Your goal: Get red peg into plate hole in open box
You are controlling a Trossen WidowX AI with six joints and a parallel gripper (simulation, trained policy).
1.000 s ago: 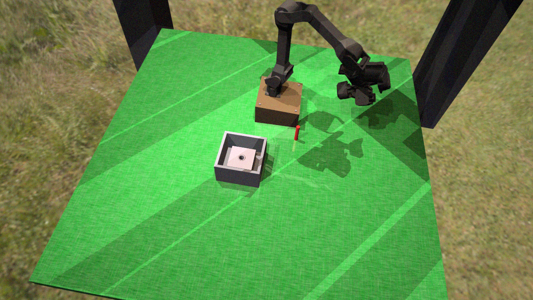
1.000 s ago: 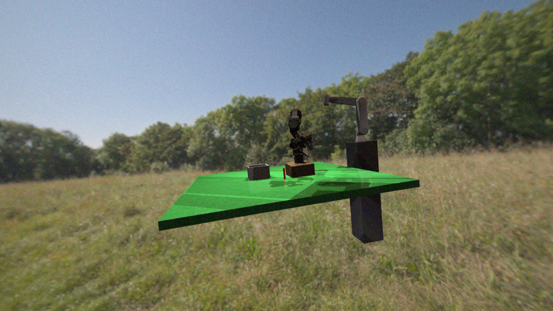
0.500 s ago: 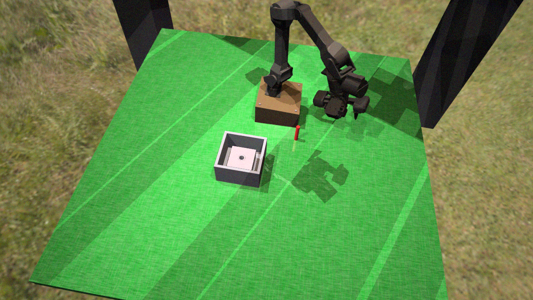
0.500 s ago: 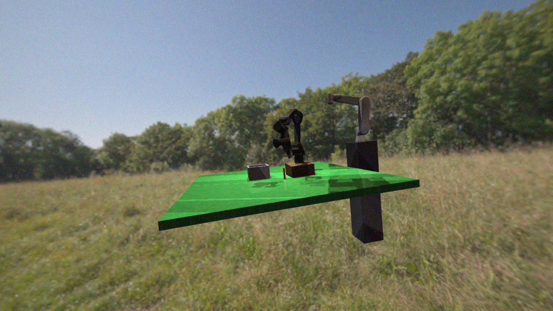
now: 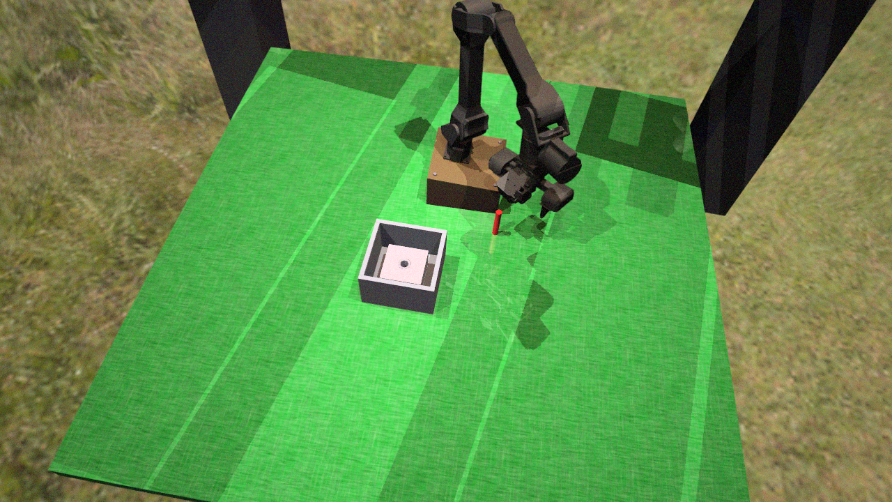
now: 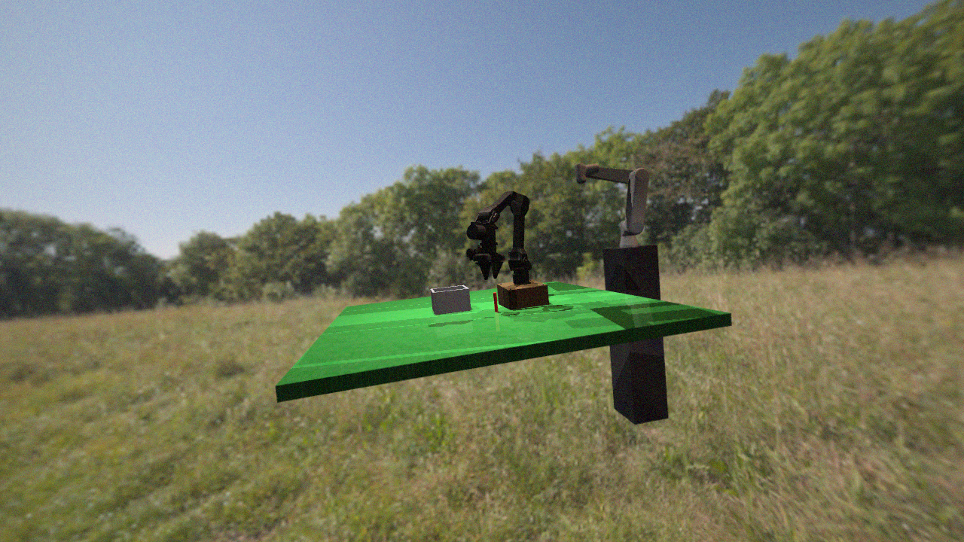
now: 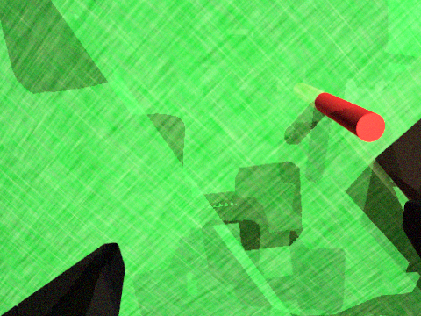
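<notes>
Now: the red peg 2 cm behind my gripper tip, 5 cm to the right of it and 10 cm below it. From my gripper tip the other things lie so: pale plate: 15 cm ahead, 24 cm to the right, 10 cm below; then grey box: 15 cm ahead, 24 cm to the right, 12 cm below.
</notes>
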